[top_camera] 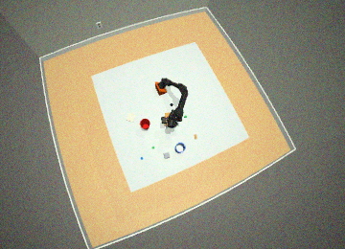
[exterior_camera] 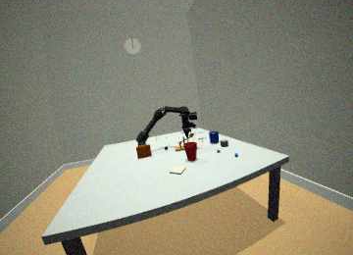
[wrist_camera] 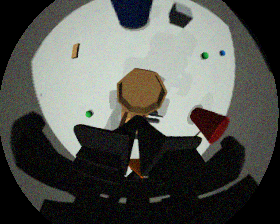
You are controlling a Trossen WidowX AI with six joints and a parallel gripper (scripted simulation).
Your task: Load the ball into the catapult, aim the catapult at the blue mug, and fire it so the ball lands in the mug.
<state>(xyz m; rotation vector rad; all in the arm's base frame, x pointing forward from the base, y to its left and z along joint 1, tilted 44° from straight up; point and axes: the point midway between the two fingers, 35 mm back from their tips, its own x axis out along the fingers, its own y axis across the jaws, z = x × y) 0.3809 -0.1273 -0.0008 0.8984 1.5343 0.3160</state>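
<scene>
The wooden catapult is 2 cm behind my gripper tip, 1 cm to the right of it and 3 cm below it. The rest, counted from my gripper tip: blue mug: 26 cm ahead, 4 cm to the right, 7 cm below; then red cup: 9 cm behind, 22 cm to the right, 7 cm below; then dark ball: 17 cm behind, 11 cm to the left, 8 cm below.
</scene>
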